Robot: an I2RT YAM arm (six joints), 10 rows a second.
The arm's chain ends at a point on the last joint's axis. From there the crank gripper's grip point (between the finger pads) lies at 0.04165 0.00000 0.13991 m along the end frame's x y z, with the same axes.
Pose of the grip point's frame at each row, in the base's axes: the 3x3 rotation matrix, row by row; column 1 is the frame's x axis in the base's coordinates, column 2 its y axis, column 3 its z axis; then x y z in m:
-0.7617 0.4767 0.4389; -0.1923 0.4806 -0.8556; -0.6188 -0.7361 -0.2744; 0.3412 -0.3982 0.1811
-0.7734 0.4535 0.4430; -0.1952 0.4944 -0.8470; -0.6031 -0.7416 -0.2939; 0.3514 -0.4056 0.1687
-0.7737 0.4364 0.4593; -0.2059 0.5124 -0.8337; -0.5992 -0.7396 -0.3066; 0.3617 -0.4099 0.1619
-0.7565 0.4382 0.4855; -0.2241 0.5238 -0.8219; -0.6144 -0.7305 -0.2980; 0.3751 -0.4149 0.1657
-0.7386 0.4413 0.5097; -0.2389 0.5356 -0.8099; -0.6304 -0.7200 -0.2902; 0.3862 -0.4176 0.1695
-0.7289 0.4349 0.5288; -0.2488 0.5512 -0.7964; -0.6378 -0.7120 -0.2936; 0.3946 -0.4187 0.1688
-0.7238 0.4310 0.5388; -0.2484 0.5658 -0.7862; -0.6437 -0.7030 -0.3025; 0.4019 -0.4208 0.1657
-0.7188 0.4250 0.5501; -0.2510 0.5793 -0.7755; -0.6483 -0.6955 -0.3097; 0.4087 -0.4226 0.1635
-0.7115 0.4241 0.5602; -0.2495 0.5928 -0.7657; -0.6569 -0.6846 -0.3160; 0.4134 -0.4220 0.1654
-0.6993 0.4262 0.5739; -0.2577 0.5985 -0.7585; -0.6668 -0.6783 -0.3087; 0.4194 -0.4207 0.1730
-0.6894 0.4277 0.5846; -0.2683 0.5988 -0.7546; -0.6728 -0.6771 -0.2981; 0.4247 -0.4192 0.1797
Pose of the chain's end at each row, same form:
-0.7617 0.4767 0.4389; -0.1923 0.4806 -0.8556; -0.6188 -0.7361 -0.2744; 0.3115 -0.2705 0.2453
-0.7734 0.4535 0.4430; -0.1952 0.4944 -0.8470; -0.6031 -0.7416 -0.2939; 0.3216 -0.2790 0.2349
-0.7737 0.4364 0.4593; -0.2059 0.5124 -0.8337; -0.5992 -0.7396 -0.3066; 0.3297 -0.2847 0.2298
-0.7565 0.4382 0.4855; -0.2241 0.5238 -0.8219; -0.6144 -0.7305 -0.2980; 0.3387 -0.2906 0.2330
-0.7386 0.4413 0.5097; -0.2389 0.5356 -0.8099; -0.6304 -0.7200 -0.2902; 0.3457 -0.2943 0.2364
-0.7289 0.4349 0.5288; -0.2488 0.5512 -0.7964; -0.6378 -0.7120 -0.2936; 0.3510 -0.2969 0.2364
-0.7238 0.4310 0.5388; -0.2484 0.5658 -0.7862; -0.6437 -0.7030 -0.3025; 0.3567 -0.3005 0.2348
-0.7188 0.4250 0.5501; -0.2510 0.5793 -0.7755; -0.6483 -0.6955 -0.3097; 0.3617 -0.3036 0.2338
-0.7115 0.4241 0.5602; -0.2495 0.5928 -0.7657; -0.6569 -0.6846 -0.3160; 0.3647 -0.3045 0.2370
-0.6993 0.4262 0.5739; -0.2577 0.5985 -0.7585; -0.6668 -0.6783 -0.3087; 0.3682 -0.3038 0.2440
-0.6894 0.4277 0.5846; -0.2683 0.5988 -0.7546; -0.6728 -0.6771 -0.2981; 0.3716 -0.3024 0.2494

